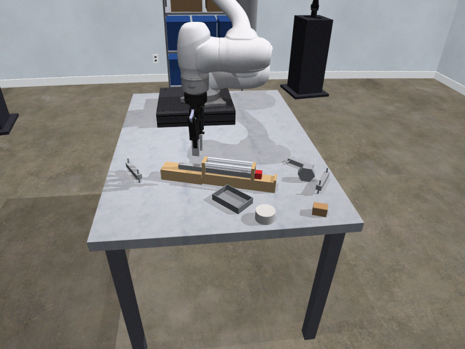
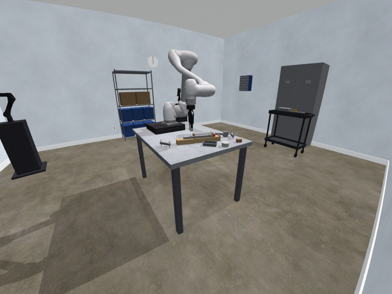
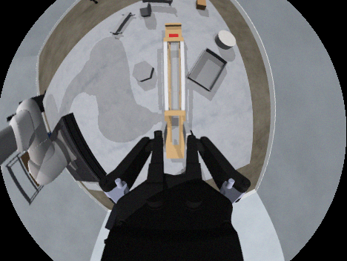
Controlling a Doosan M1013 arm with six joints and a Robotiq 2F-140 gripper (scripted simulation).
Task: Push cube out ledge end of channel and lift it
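Now: the red cube 10 cm ahead of my hand, 20 cm to the left of it and 9 cm below it. From my hand the other things lie so: grey tray (16 cm ahead, 9 cm to the left, 14 cm below); tan wooden channel (5 cm ahead, 10 cm to the left, 10 cm below); grey push rod (10 cm below).
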